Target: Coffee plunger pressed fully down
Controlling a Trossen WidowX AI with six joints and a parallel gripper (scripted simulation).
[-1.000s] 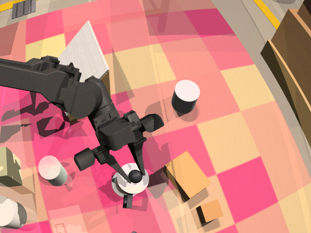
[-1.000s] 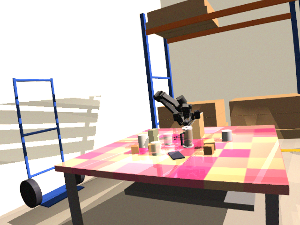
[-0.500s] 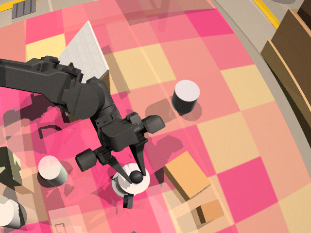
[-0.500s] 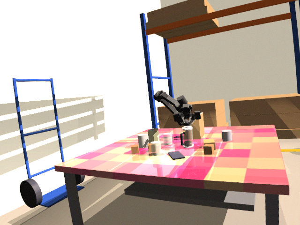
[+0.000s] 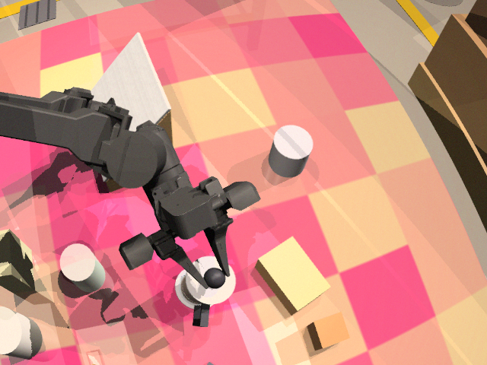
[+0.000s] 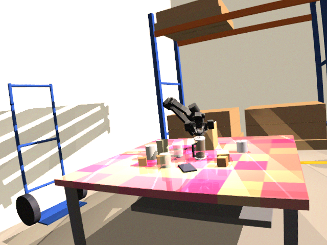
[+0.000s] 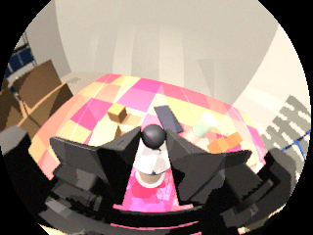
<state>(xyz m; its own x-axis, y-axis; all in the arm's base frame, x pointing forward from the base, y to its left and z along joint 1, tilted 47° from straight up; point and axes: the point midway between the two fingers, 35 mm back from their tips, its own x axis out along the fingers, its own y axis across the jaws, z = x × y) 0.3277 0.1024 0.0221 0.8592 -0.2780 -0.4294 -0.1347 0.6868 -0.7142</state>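
Now: the coffee press 1 cm behind my gripper tip, 1 cm to the right of it and 8 cm below it.
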